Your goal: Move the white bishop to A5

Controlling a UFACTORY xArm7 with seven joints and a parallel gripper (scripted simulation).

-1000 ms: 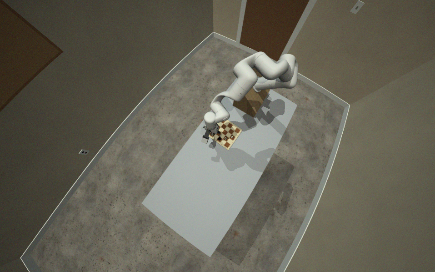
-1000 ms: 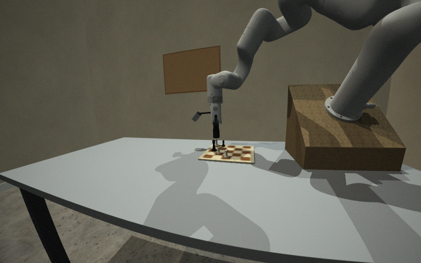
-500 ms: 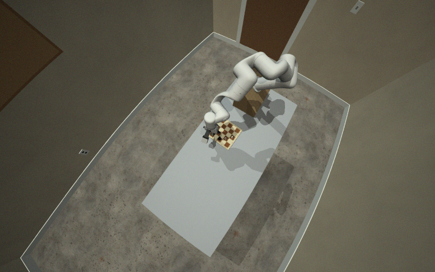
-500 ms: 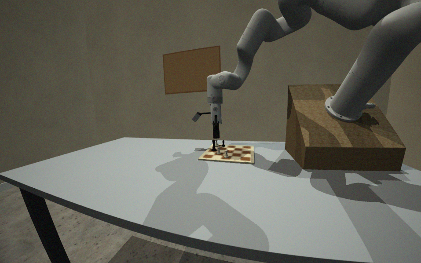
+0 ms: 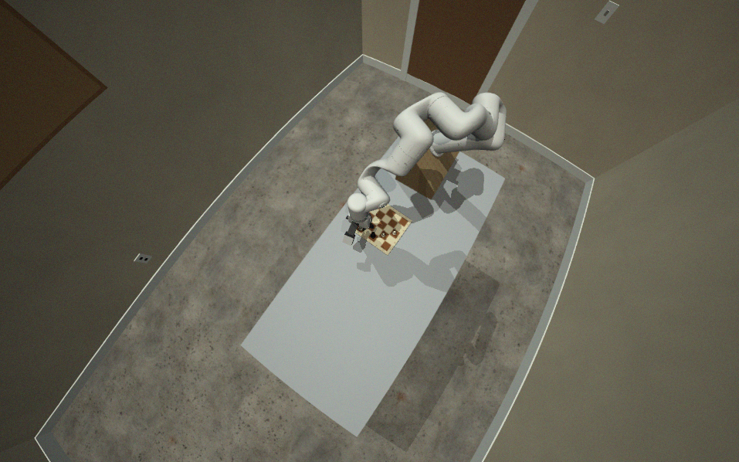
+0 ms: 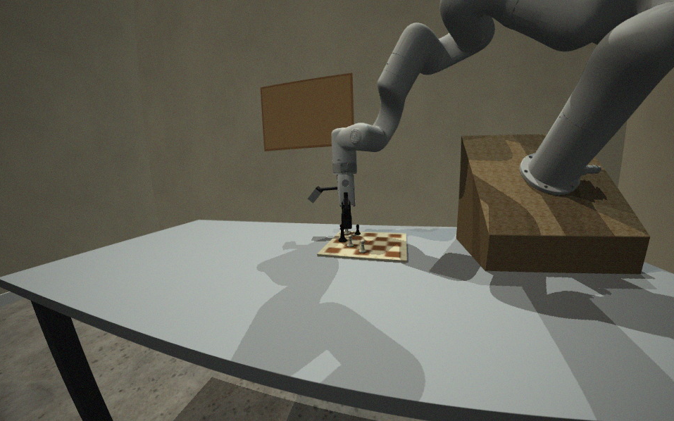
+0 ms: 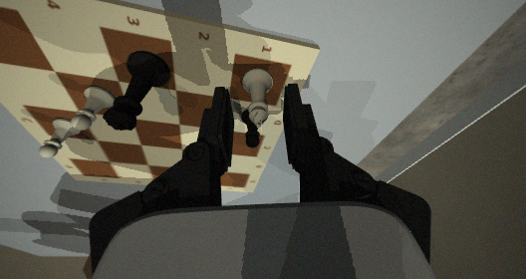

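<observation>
The white bishop is 20 mm below my hand. Also, from my hand: black pawn (40 mm behind, 30 mm below); then tall black piece (70 mm to the left, 20 mm below); then chessboard (70 mm behind, 80 mm to the left, 50 mm below).
</observation>
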